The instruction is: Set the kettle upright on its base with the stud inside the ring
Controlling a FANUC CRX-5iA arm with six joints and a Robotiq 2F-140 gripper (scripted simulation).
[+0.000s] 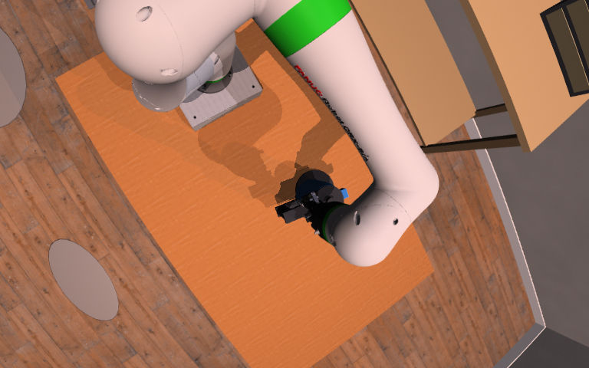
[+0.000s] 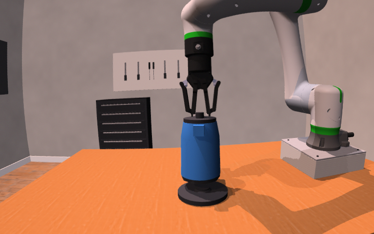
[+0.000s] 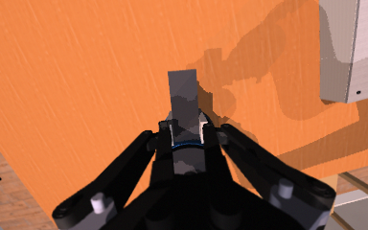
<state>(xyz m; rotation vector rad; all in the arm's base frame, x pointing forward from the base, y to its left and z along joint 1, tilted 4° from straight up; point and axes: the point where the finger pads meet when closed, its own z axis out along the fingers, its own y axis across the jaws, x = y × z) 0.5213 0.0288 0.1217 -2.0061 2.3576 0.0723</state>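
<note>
Right now the blue kettle is 5 cm below my hand, 3 cm to the left of it and 1 cm ahead of it. The rest, counted from my hand: dark round base 19 cm below, 10 cm to the left, 1 cm ahead.
</note>
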